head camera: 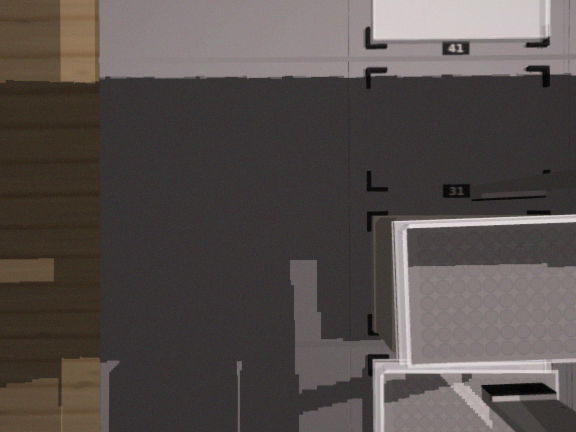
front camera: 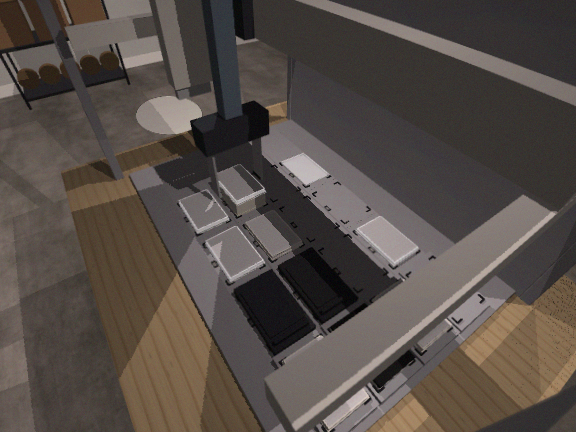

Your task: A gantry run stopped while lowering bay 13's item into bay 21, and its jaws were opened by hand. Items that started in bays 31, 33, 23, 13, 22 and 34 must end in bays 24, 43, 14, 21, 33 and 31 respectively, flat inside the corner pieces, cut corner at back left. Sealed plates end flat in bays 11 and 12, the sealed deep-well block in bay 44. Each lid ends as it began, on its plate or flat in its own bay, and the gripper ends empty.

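Places are measured from the robot's base along level axes (x left, y back, z up), in centimetres.
Pixels of known places: gripper, fingertip midpoint: (head camera: pixel 506 291) (front camera: pixel 238 184); robot's base, link origin: (front camera: pixel 178 204).
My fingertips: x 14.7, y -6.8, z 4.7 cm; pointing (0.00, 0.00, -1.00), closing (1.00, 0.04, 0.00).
For each thing: its top centre in the pictures, then the offset to it from my fingertips. "spot": a spot on its surface instead.
- bay 11, surface spot: (front camera: pixel 203 211) spot: dx -10.7, dy -0.8, dz -3.3 cm
- bay 12, surface spot: (front camera: pixel 234 253) spot: dx -10.4, dy -16.9, dz -3.1 cm
- beige-edged plate, top centre: (front camera: pixel 272 231) dx +0.3, dy -16.0, dz -3.3 cm
- Black items fill bay 13, top centre: (front camera: pixel 272 303) dx -10.3, dy -32.8, dz -1.6 cm
- bay 23, top centre: (front camera: pixel 317 277) dx +0.4, dy -32.8, dz -1.6 cm
- bay 41, surface spot: (head camera: pixel 460 20) spot: dx +18.7, dy +0.5, dz -3.9 cm
- bay 43, surface spot: (front camera: pixel 387 240) spot: dx +21.1, dy -33.1, dz -3.3 cm
- Bay 31, surface spot: (head camera: pixel 456 130) spot: dx +10.9, dy +0.4, dz -4.7 cm
My gripper (front camera: pixel 239 187) (head camera: pixel 515 292) is open, its jaws apart on either side of a tall beige item with a white-rimmed clear top (front camera: pixel 242 183) (head camera: pixel 492 305) at bay 21. The top is turned slightly against the corner pieces; whether the base lies flat is unclear. In the front view, white-rimmed plates lie in bay 11 (front camera: pixel 203 211) and bay 12 (front camera: pixel 234 253), and a beige-edged plate (front camera: pixel 270 236) in bay 22. Black items fill bay 13 (front camera: pixel 274 311) and bay 23 (front camera: pixel 317 285). White items lie in bay 41 (front camera: pixel 305 168) (head camera: pixel 460 20) and bay 43 (front camera: pixel 387 240).
Bay 31 (head camera: pixel 456 130) shows bare deck inside its corner pieces. A thick grey beam (front camera: pixel 400 325) crosses the front view and hides part of the right-hand bays. The parked pipetting stage (front camera: pixel 185 50) stands behind the gripper. Shadow covers much of the deck.
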